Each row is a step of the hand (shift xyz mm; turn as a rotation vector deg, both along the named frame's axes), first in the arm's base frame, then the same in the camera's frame.
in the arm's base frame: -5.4 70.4 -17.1 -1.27 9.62 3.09
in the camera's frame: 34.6 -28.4 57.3 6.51 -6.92 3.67
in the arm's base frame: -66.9 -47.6 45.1 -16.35 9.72 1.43
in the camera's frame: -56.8 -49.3 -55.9 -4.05 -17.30 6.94
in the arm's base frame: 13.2 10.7 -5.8 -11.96 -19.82 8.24
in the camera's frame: 13.3 7.6 9.4 -17.29 -3.65 -17.07
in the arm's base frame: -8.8 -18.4 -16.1 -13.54 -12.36 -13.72
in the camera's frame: -23.9 9.9 2.3 -22.26 2.42 4.81
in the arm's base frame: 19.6 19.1 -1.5 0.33 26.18 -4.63
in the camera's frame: 24.5 6.3 10.4 15.08 -9.66 19.65
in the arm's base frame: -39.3 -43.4 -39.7 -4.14 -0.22 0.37
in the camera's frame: -69.3 10.5 9.2 -2.73 -3.14 0.10
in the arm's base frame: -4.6 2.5 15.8 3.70 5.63 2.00
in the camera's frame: 4.8 -12.3 -10.2 6.83 -0.86 1.43
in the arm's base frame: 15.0 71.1 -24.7 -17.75 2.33 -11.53
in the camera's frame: 45.5 -9.9 61.0 -14.81 -8.58 12.67
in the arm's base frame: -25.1 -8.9 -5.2 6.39 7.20 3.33
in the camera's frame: -24.3 -11.9 1.8 10.13 -0.25 1.02
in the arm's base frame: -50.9 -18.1 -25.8 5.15 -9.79 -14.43
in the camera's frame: -55.4 -16.6 15.4 -8.54 15.39 4.56
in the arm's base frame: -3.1 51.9 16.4 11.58 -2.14 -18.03
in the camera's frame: 37.5 -34.4 19.5 -0.83 18.34 11.25
